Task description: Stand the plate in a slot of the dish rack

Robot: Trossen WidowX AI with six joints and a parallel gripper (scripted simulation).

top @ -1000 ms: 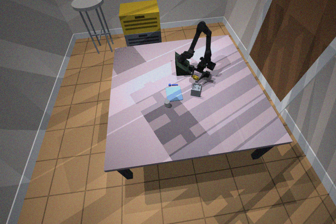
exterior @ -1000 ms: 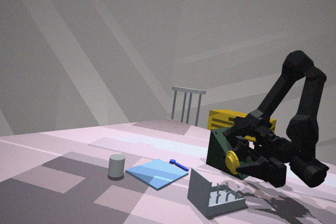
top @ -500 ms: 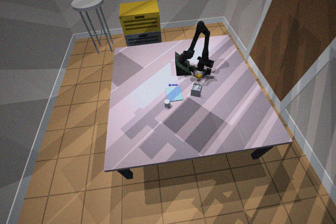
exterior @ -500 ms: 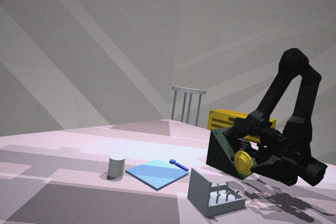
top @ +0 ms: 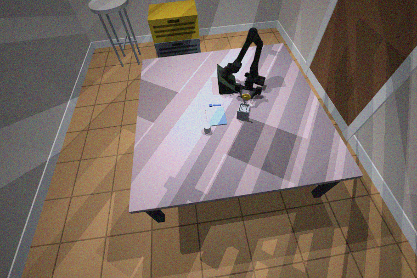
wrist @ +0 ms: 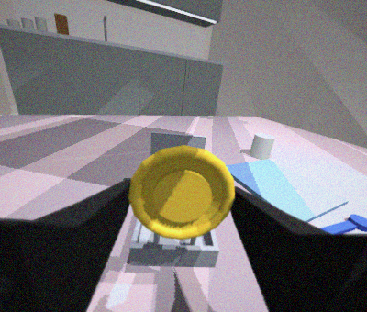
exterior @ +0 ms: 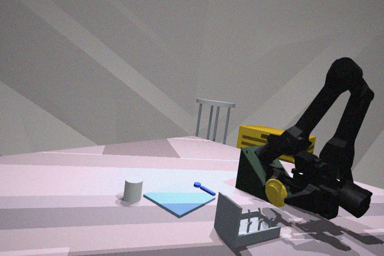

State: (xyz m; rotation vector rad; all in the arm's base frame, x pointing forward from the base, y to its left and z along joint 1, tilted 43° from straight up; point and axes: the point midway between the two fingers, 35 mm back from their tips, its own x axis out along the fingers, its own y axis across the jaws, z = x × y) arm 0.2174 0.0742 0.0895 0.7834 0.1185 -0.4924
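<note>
Right now the grey dish rack is 60 mm below my gripper tip, 60 mm ahead of it and 30 mm to the right of it. Also, from my gripper tip: light blue board 220 mm to the right, 80 mm below, 40 mm ahead; then yellow plate 10 mm behind; then blue spoon 210 mm to the right, 80 mm below, 60 mm behind.
</note>
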